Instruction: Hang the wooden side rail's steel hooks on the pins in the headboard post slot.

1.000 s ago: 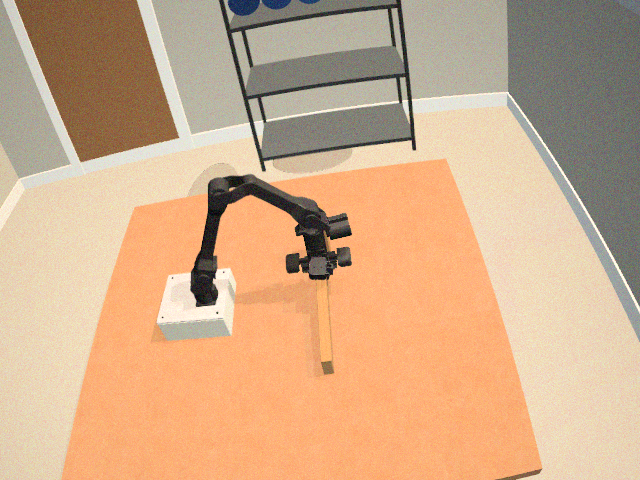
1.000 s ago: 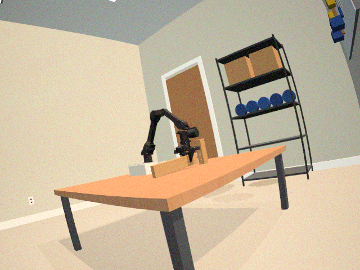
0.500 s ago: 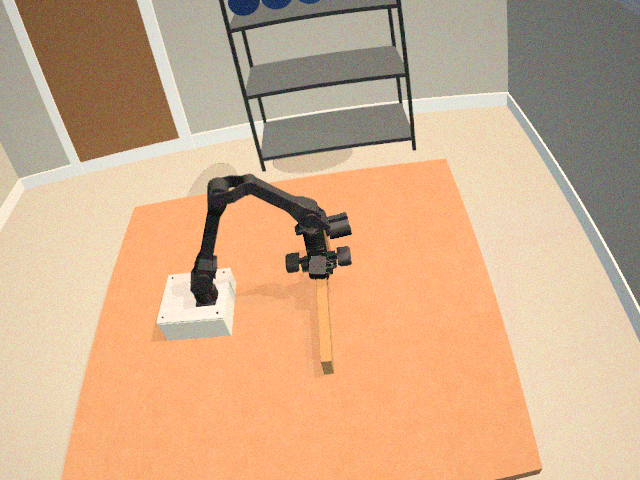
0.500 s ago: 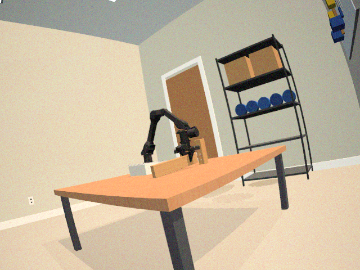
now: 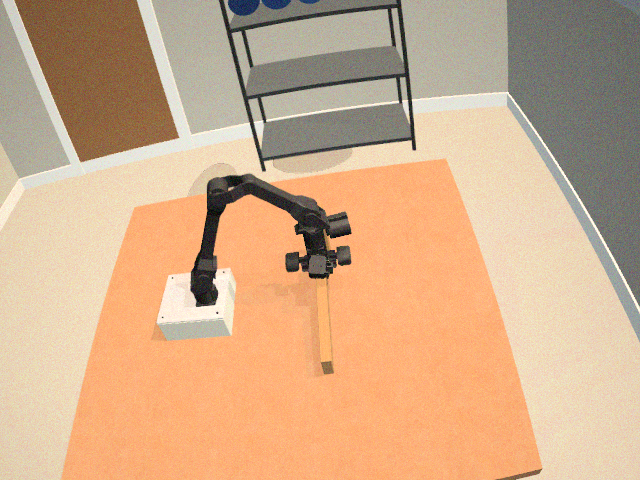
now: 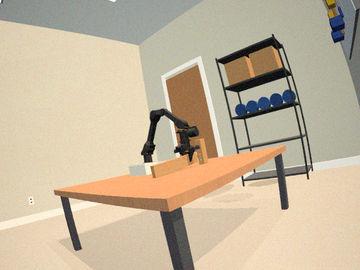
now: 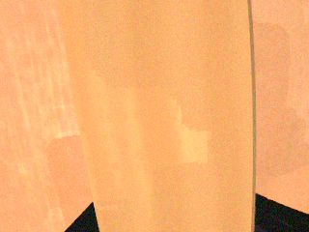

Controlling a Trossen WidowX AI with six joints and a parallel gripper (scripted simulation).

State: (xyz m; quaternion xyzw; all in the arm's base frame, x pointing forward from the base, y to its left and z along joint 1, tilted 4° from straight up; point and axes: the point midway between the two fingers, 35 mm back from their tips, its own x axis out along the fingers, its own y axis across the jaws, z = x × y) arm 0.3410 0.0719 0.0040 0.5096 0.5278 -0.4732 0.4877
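The wooden headboard post is 150 mm to the left of my gripper tip and 50 mm above it.
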